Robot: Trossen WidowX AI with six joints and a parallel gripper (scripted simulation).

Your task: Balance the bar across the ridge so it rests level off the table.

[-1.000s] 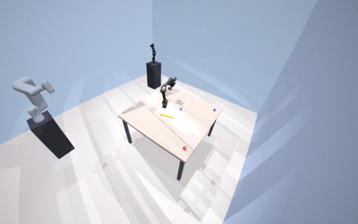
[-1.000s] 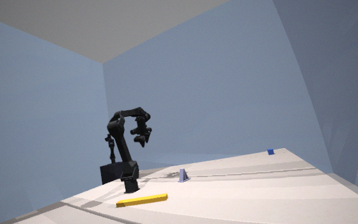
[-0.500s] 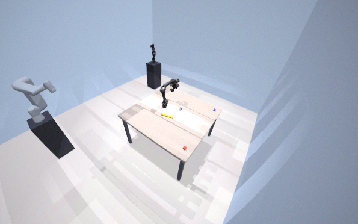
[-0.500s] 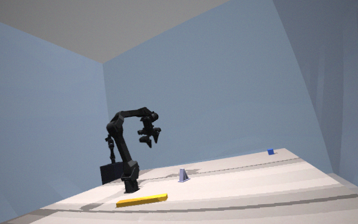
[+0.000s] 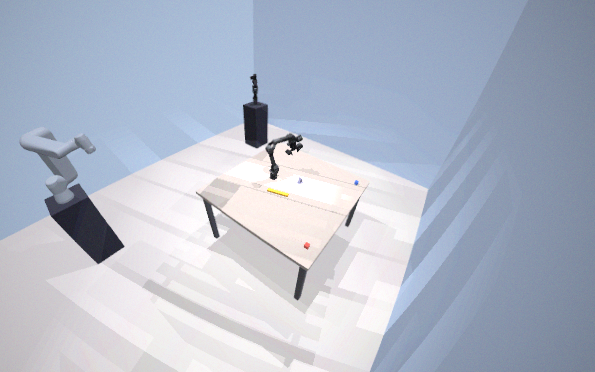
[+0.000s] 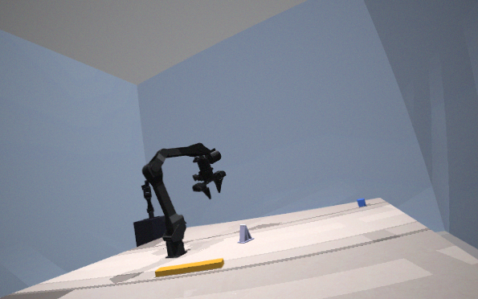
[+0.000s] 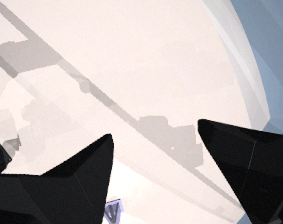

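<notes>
The yellow bar is 110 mm ahead of my gripper tip, 420 mm to the right of it and 190 mm below it. From my gripper tip the other things lie so: small red cube 670 mm ahead, 770 mm to the right, 180 mm below; then small blue cube 670 mm ahead, 230 mm to the left, 180 mm below.
</notes>
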